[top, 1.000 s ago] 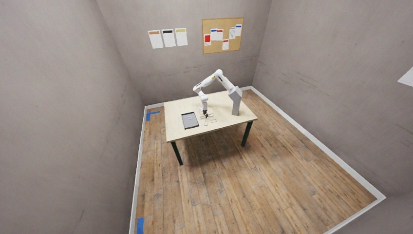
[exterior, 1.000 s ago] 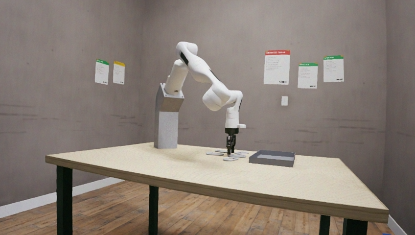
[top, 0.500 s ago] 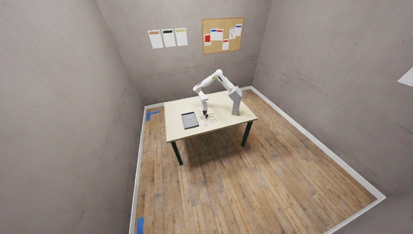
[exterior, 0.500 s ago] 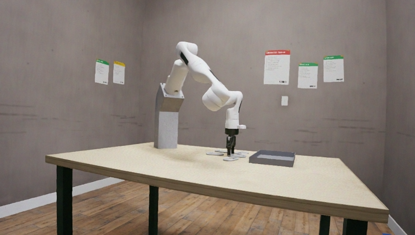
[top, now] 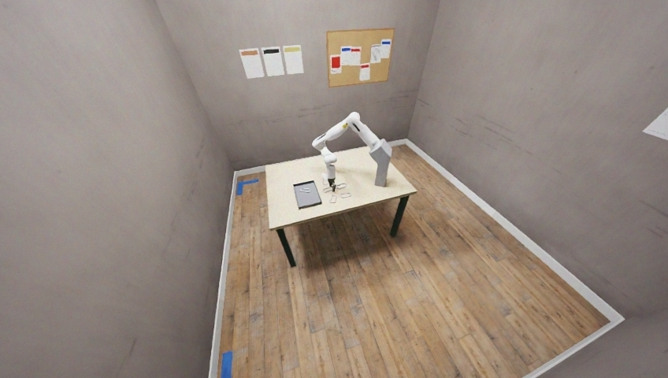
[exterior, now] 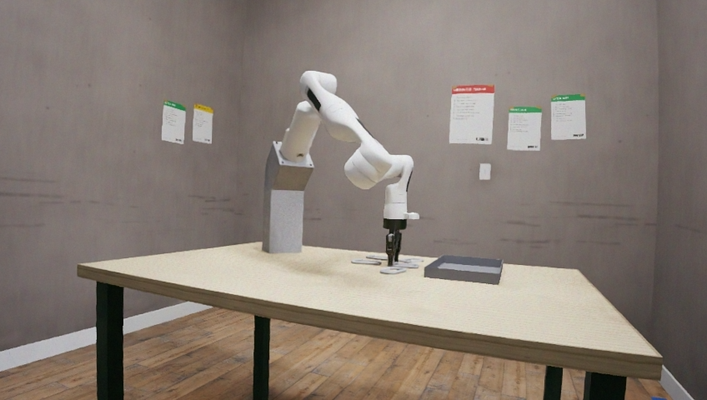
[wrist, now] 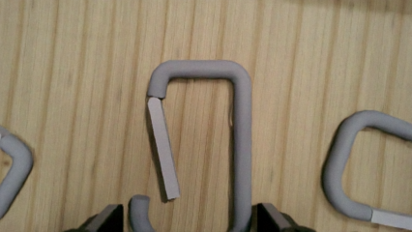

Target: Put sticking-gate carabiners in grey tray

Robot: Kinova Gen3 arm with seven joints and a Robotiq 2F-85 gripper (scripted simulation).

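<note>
My hand is 50 mm short of the carabiner gate, 10 mm to the right of it and 10 mm above it. From my hand the other things lie so: grey tray: 230 mm ahead, 50 mm to the right.
</note>
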